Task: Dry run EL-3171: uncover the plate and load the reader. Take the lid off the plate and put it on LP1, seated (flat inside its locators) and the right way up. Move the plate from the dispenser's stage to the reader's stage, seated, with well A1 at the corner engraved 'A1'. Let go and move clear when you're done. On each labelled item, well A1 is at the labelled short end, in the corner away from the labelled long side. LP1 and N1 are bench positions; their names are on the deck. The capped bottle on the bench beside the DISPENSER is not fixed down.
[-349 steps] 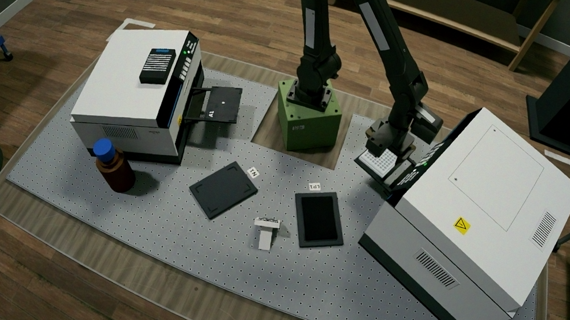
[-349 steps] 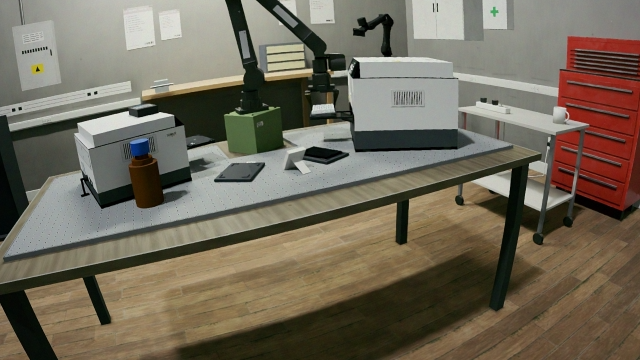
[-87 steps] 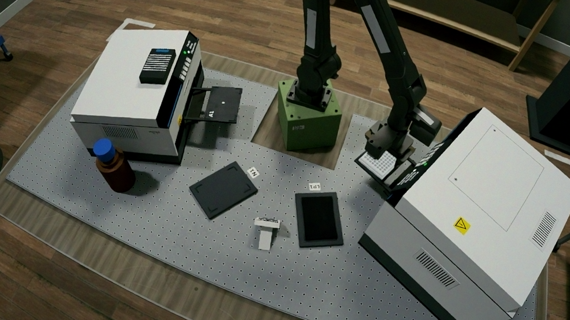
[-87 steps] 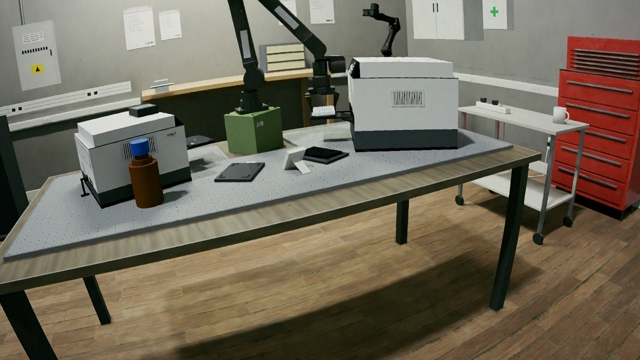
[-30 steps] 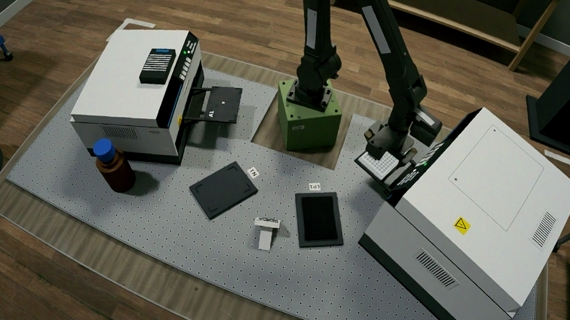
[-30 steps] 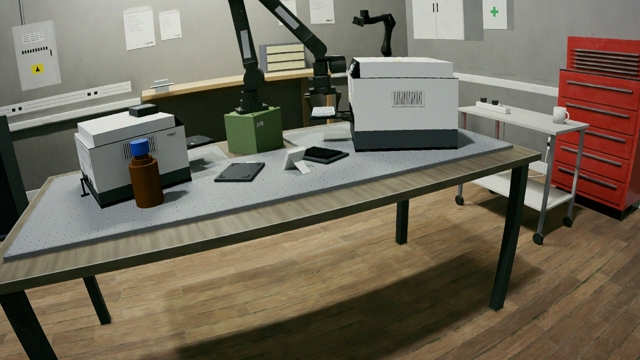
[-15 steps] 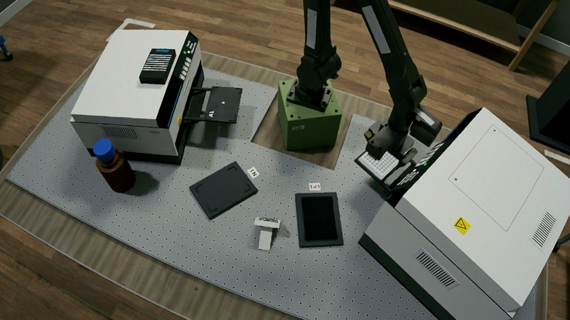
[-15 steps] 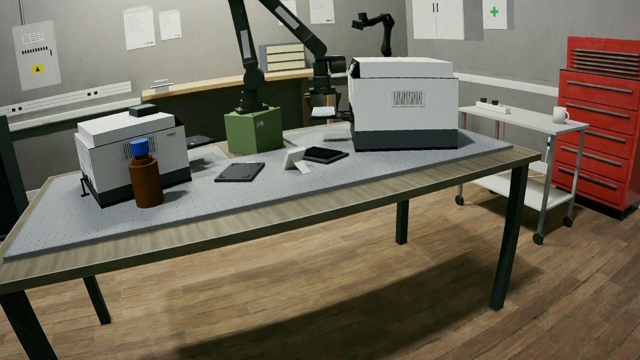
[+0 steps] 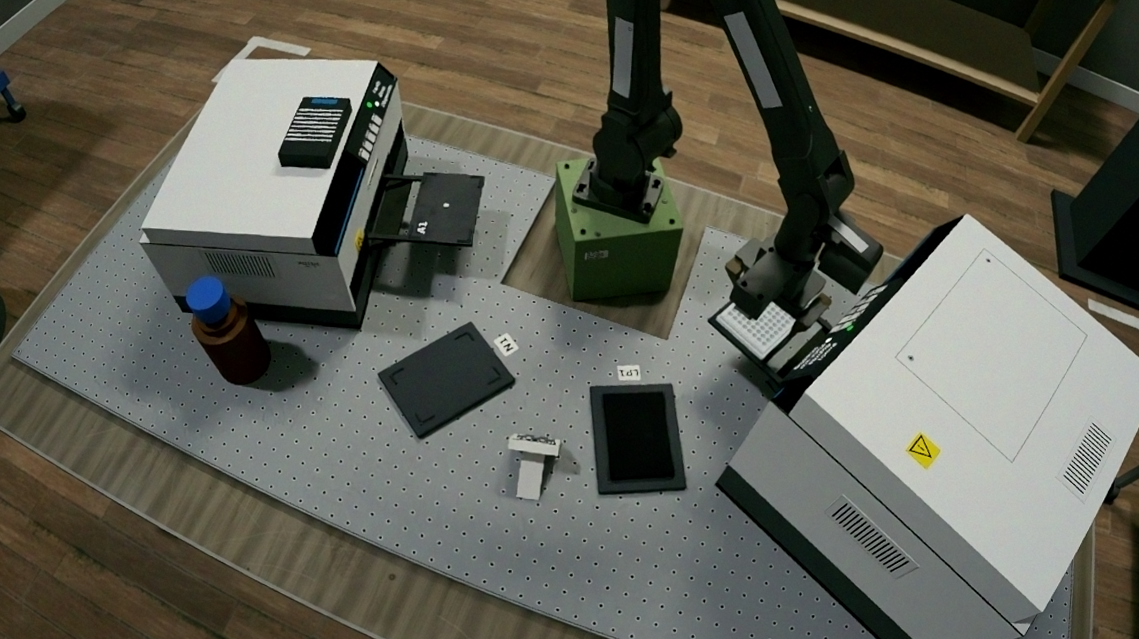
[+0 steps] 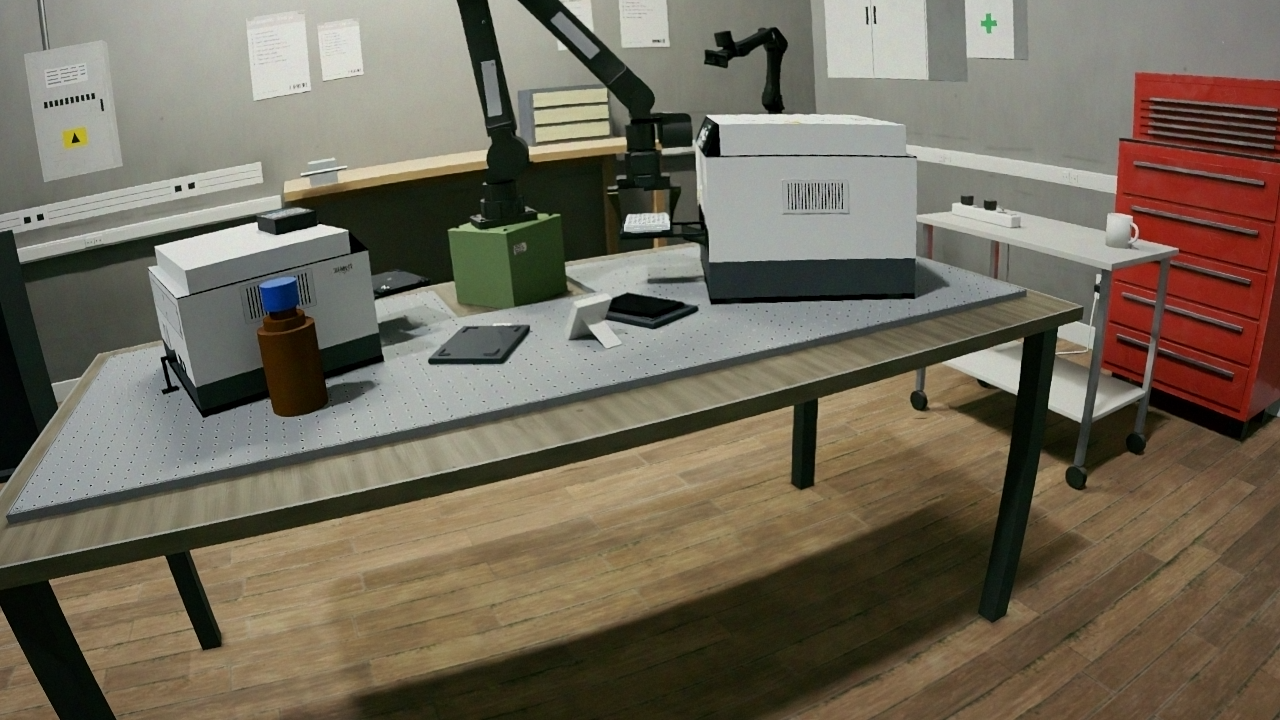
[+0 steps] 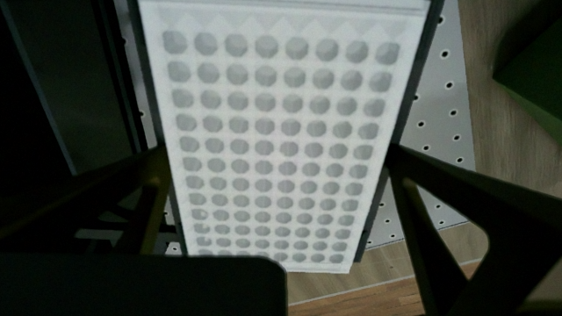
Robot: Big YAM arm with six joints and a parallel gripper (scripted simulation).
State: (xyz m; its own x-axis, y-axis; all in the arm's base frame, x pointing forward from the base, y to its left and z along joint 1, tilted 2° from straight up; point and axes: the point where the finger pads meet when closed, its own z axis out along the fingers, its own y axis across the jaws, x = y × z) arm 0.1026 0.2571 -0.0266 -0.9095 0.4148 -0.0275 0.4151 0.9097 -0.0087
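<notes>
The well plate lies right at my hand. Round my hand: LP1 pad: 200 mm ahead, 120 mm to the right, 110 mm below; then dark lid: 200 mm ahead, 120 mm to the right, 100 mm below; then N1 nest: 210 mm ahead, 400 mm to the right, 110 mm below.
</notes>
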